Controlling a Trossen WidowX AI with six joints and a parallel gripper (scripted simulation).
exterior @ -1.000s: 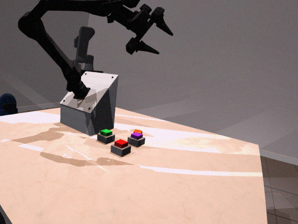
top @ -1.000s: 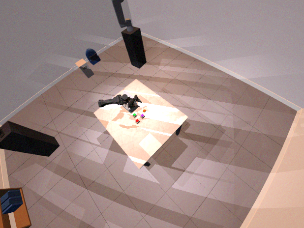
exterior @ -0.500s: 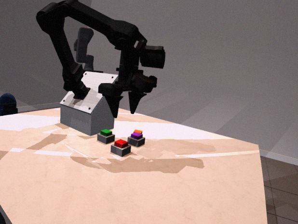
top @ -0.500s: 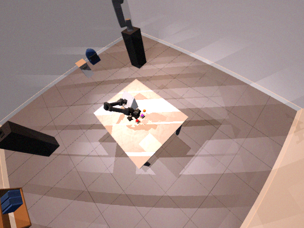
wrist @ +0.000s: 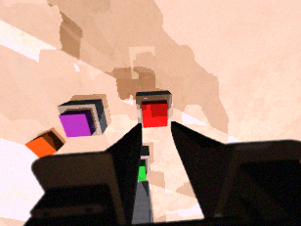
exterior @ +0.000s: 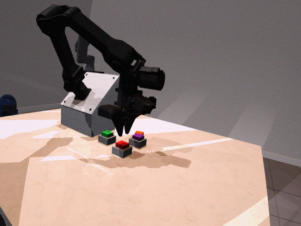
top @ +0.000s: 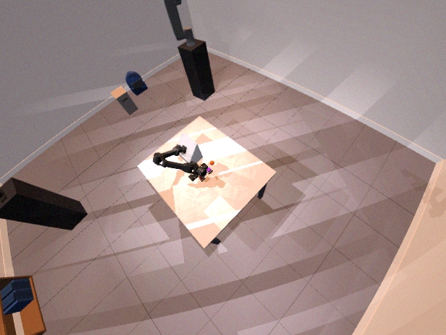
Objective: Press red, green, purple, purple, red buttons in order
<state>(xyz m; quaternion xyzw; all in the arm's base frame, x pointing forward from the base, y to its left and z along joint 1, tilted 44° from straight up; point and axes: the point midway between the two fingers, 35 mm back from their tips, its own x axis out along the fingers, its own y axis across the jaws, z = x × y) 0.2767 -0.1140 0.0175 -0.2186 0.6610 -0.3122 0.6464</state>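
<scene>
Right now my gripper tip is 30 mm above the red button. Round my gripper tip: small orange block 30 mm behind, 180 mm to the left, 60 mm below; then purple button 100 mm to the left, 30 mm below; then green button 100 mm behind, 40 mm to the left, 30 mm below.
</scene>
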